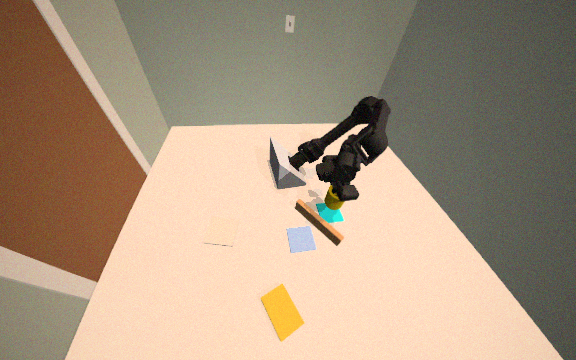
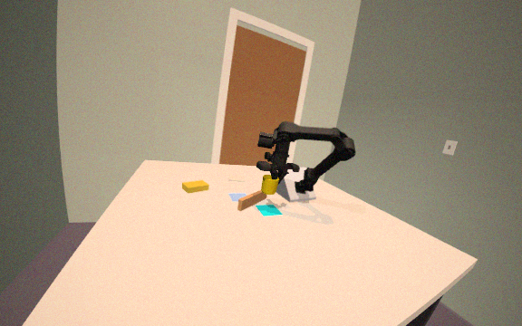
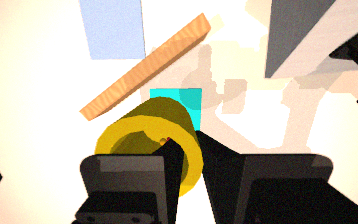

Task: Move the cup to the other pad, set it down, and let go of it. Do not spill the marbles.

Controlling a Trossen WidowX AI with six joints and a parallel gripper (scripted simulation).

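Now: the cyan pad 12 cm below my gripper tip, 2 cm to the left of it and 2 cm ahead of it. Also, from my gripper tip: cream pad 40 cm to the right, 11 cm below, 7 cm ahead; light blue pad 12 cm to the right, 12 cm below, 12 cm ahead; wooden block 10 cm below, 7 cm ahead, 5 cm to the right.
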